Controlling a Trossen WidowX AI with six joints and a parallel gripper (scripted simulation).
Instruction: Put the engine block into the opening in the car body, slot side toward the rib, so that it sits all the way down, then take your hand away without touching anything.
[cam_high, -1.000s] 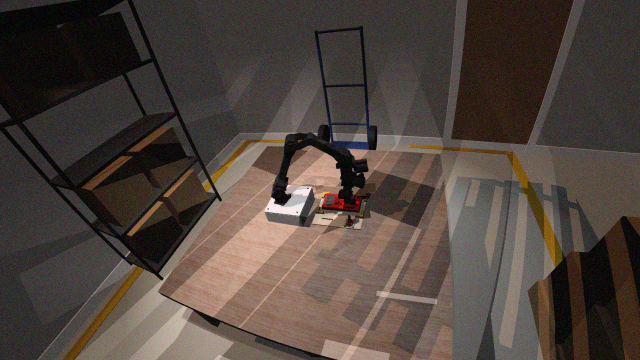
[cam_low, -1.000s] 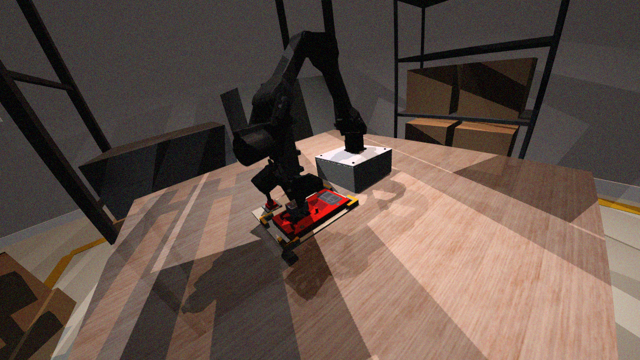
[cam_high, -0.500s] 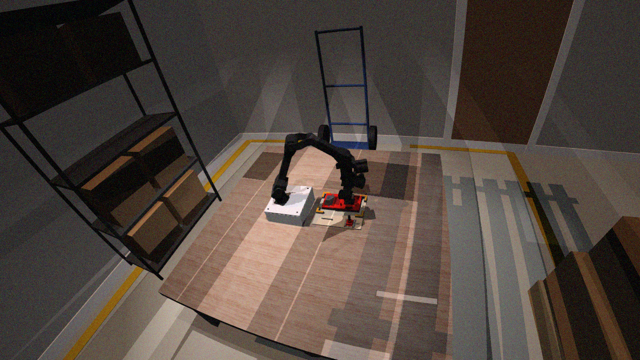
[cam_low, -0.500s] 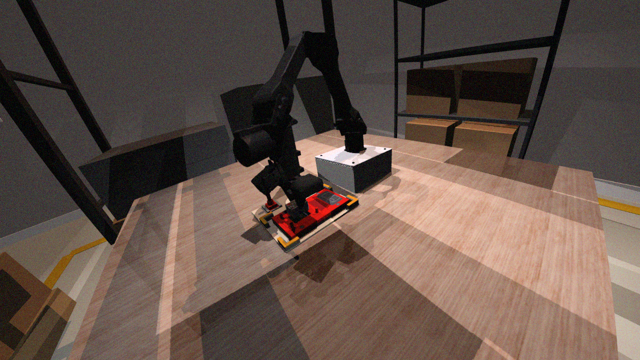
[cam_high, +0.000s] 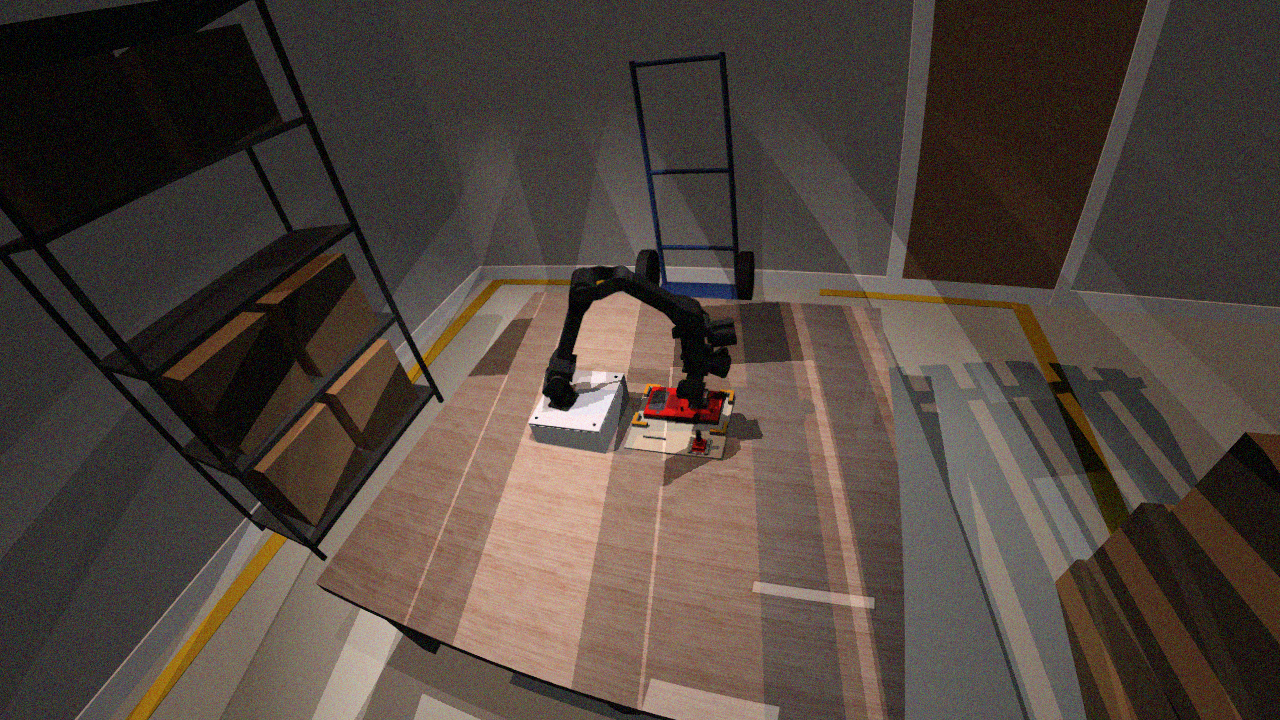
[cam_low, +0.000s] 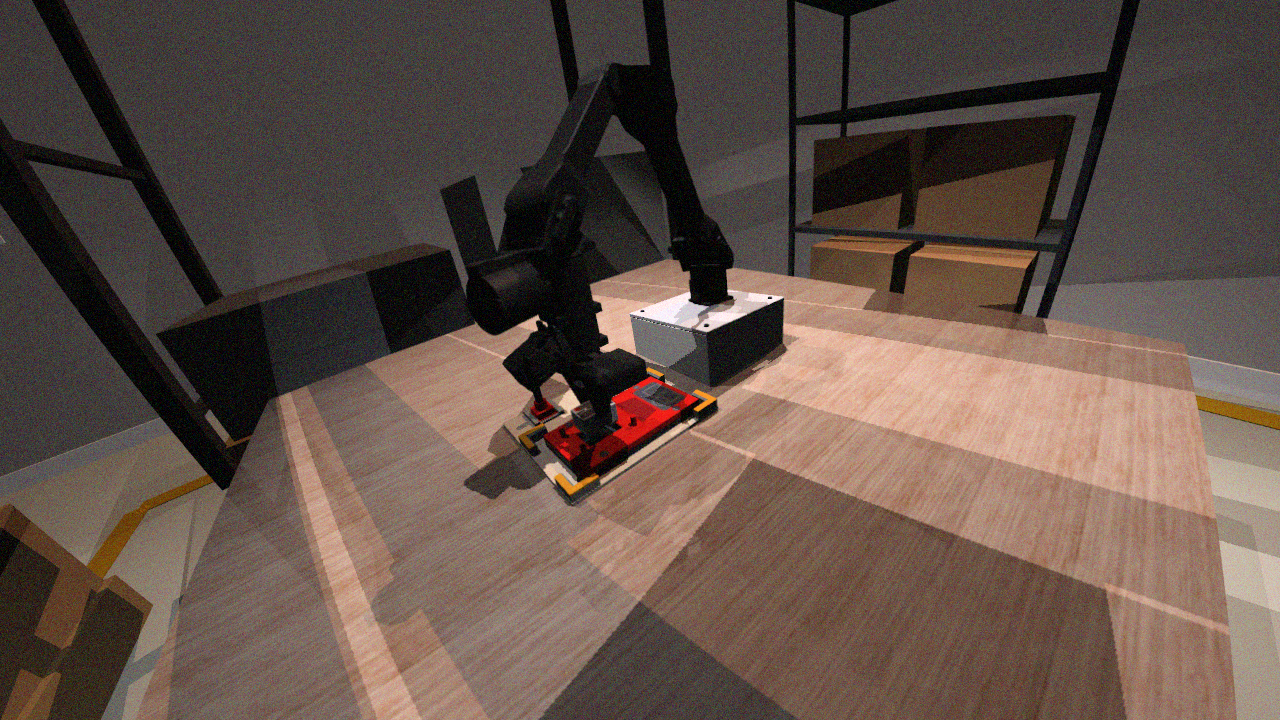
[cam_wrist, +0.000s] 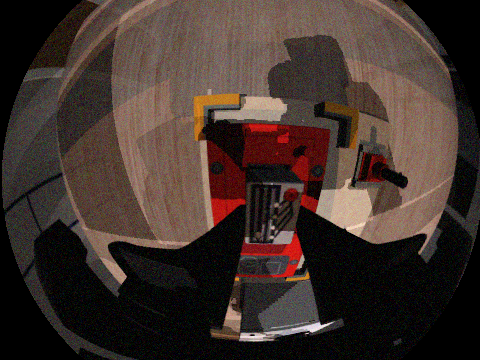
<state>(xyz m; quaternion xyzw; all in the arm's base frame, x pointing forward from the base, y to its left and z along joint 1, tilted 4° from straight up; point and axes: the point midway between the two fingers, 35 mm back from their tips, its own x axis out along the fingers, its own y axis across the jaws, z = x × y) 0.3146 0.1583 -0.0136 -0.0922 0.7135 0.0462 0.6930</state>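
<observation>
My gripper tip is 10 mm above the grey engine block. The rest, counted from my gripper tip: dark post: 120 mm to the right, 50 mm ahead, 20 mm below.
</observation>
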